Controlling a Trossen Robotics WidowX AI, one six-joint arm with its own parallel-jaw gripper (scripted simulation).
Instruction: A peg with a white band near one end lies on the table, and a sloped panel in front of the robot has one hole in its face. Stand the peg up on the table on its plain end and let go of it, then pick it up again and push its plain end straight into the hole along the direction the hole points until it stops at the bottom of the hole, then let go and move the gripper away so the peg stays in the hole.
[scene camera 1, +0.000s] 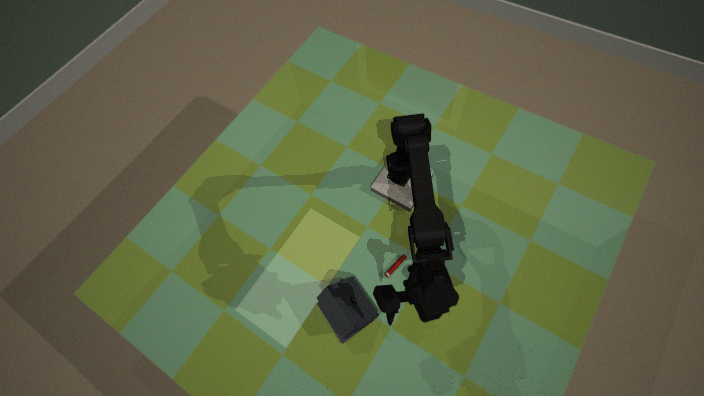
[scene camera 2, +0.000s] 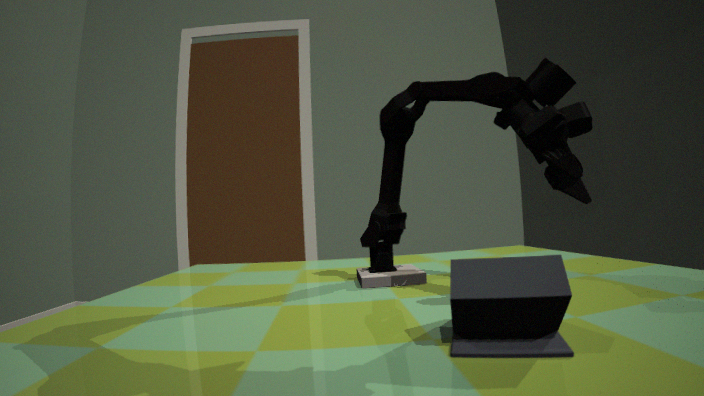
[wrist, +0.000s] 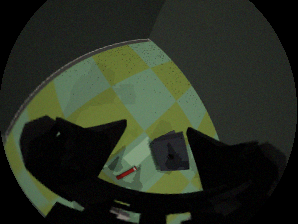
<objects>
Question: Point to a dark sloped panel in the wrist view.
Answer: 172, 145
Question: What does the gripper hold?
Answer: Nothing.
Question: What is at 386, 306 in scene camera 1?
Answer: The gripper.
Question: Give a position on a dark sloped panel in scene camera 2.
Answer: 531, 293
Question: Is the gripper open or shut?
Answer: Open.
</objects>
